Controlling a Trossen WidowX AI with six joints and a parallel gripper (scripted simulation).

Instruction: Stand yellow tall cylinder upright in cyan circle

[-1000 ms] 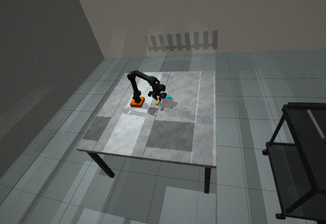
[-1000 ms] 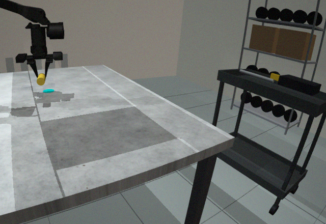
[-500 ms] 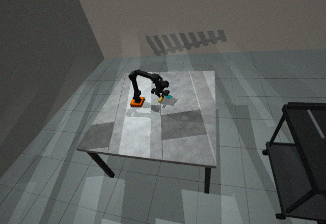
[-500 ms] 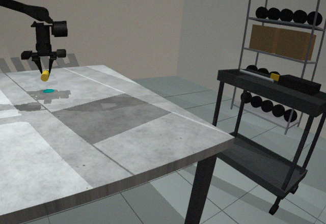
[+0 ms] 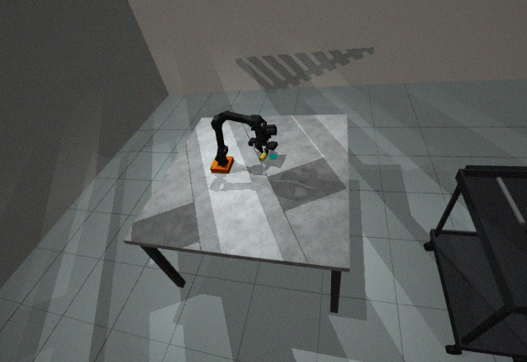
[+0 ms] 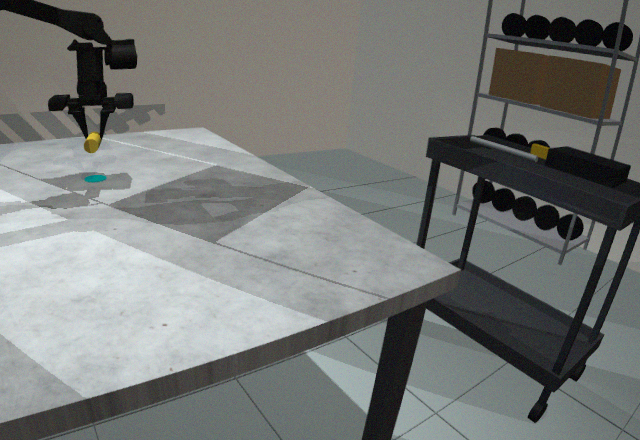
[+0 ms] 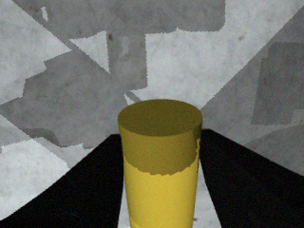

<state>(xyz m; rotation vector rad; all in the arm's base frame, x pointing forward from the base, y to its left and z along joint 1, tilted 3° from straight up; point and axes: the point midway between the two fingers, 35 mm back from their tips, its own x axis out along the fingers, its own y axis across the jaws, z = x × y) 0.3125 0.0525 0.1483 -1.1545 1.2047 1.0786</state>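
The cyan circle is 1 cm behind my gripper tip, 13 cm to the left of it and 14 cm below it. The rest, counted from my gripper tip: yellow tall cylinder: 2 cm to the right.
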